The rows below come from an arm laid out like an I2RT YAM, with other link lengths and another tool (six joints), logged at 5 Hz.
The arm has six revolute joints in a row. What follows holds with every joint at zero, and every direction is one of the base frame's.
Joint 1 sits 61.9 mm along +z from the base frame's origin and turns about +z.
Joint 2 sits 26.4 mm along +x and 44.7 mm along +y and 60.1 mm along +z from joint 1 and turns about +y.
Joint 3 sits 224.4 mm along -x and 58.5 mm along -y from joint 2 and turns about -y.
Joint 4 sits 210.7 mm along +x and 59.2 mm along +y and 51.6 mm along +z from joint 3 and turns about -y.
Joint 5 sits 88.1 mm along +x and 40.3 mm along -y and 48.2 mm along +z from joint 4 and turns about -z.
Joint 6 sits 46.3 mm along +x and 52.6 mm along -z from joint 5 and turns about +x.
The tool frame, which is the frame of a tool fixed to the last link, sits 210 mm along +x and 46 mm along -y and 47 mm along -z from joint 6; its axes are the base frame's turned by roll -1.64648, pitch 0.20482 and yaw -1.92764 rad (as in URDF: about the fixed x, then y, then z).
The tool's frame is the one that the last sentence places.
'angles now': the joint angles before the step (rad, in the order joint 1, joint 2, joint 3, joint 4, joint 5, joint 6). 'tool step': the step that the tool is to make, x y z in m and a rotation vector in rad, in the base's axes. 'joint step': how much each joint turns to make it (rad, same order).
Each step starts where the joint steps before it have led.
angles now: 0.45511 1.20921 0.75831 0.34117 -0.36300 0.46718
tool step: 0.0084 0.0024 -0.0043 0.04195 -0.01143 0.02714
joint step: -0.04233 0.06426 -0.03969 0.14332 -0.07218 0.02917
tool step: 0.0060 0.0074 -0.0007 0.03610 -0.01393 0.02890
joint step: -0.01701 0.07035 -0.01478 0.12467 -0.04725 0.02828
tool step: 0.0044 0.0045 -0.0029 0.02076 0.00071 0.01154
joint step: -0.00579 0.05071 -0.00243 0.07063 -0.01776 0.02162
